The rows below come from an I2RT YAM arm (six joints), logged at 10 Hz.
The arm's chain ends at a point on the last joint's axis. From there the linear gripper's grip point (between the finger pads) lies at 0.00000 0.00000 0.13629 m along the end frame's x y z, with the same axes.
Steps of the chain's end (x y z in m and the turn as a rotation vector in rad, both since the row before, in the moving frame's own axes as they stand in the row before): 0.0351 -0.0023 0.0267 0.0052 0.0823 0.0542; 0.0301 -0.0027 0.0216 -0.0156 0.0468 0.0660; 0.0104 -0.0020 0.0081 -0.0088 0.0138 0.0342; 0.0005 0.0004 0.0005 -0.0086 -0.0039 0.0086; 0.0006 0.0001 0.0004 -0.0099 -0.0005 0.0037; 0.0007 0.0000 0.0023 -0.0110 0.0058 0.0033; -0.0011 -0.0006 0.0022 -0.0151 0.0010 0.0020; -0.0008 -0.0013 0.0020 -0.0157 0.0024 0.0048; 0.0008 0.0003 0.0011 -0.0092 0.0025 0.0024; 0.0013 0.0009 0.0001 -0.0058 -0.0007 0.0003
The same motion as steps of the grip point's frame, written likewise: 0.0463 -0.0027 0.0262 0.0052 0.0823 0.0542; 0.0364 -0.0004 0.0214 -0.0156 0.0468 0.0660; 0.0123 -0.0008 0.0081 -0.0088 0.0138 0.0342; 0.0000 0.0016 0.0005 -0.0086 -0.0039 0.0086; 0.0005 0.0014 0.0004 -0.0099 -0.0005 0.0037; 0.0015 0.0015 0.0023 -0.0110 0.0058 0.0033; -0.0010 0.0015 0.0022 -0.0151 0.0010 0.0020; -0.0005 0.0008 0.0020 -0.0157 0.0024 0.0048; 0.0011 0.0016 0.0011 -0.0092 0.0025 0.0024; 0.0012 0.0017 0.0001 -0.0058 -0.0007 0.0003
